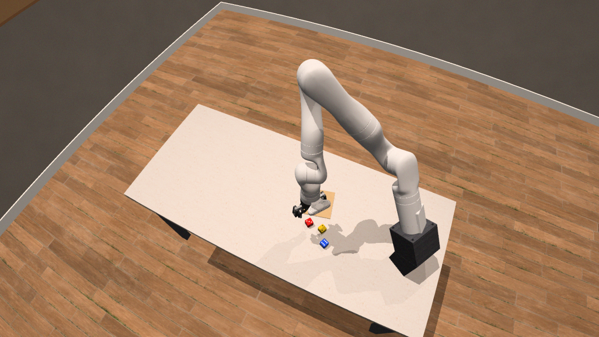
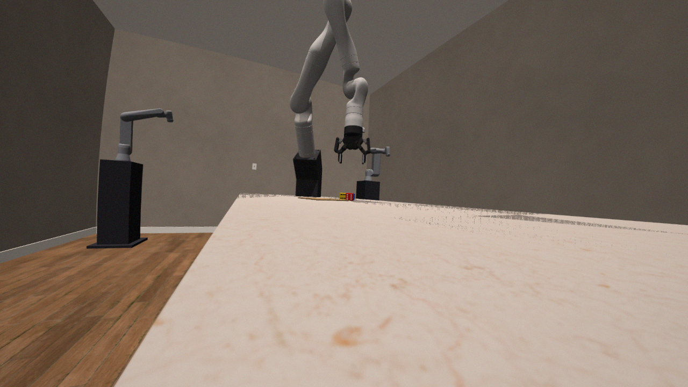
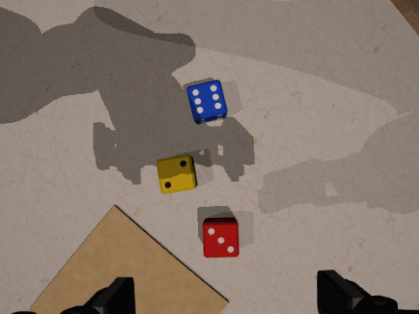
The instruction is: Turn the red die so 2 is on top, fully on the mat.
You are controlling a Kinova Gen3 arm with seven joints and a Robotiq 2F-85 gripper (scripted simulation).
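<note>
The red die is 140 mm below my hand. Round my hand: blue die: 140 mm below, 100 mm behind, 60 mm to the left; then yellow die: 140 mm below, 70 mm behind; then tan mat: 150 mm below, 120 mm to the right, 10 mm ahead.
</note>
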